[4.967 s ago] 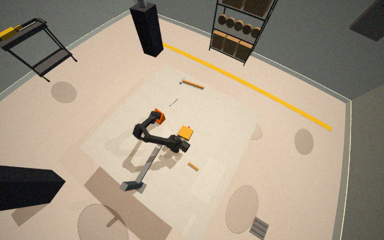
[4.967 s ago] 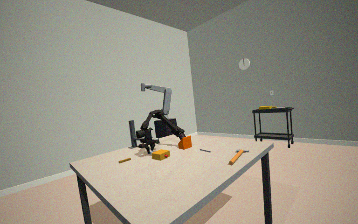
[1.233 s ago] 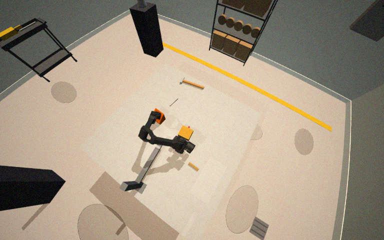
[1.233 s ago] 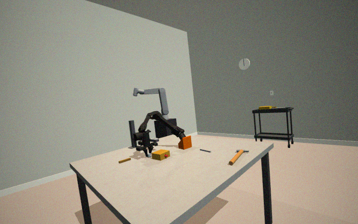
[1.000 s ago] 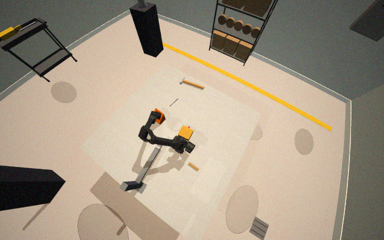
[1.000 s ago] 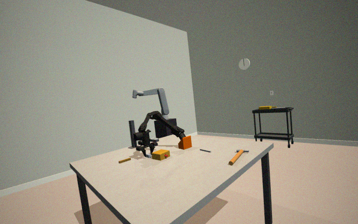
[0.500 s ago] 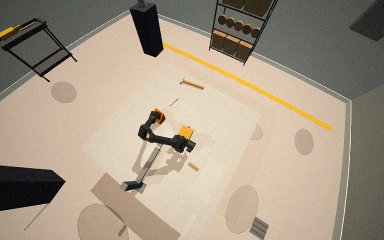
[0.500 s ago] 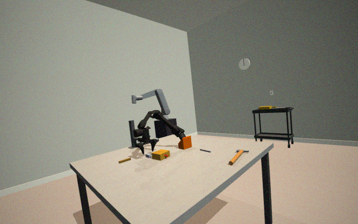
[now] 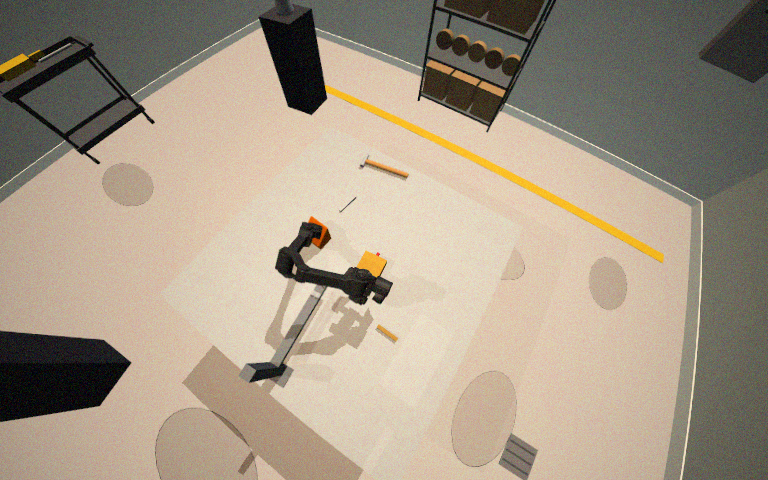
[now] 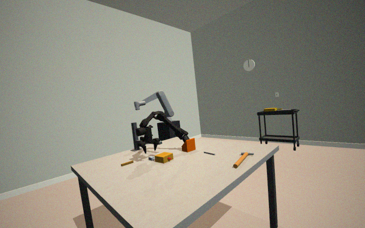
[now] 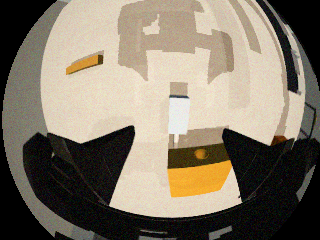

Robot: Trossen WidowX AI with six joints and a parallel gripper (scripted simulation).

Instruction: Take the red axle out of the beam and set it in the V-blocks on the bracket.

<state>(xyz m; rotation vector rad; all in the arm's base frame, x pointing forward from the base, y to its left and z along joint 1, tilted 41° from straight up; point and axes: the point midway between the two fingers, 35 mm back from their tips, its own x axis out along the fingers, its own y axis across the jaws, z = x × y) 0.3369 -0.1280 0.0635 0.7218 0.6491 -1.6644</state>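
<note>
Now: the yellow beam 4 cm behind my gripper tip, 12 cm to the left of it and 4 cm below it. From my gripper tip the other things lie so: short wooden stick: 16 cm ahead, 11 cm to the right, 6 cm below.
</note>
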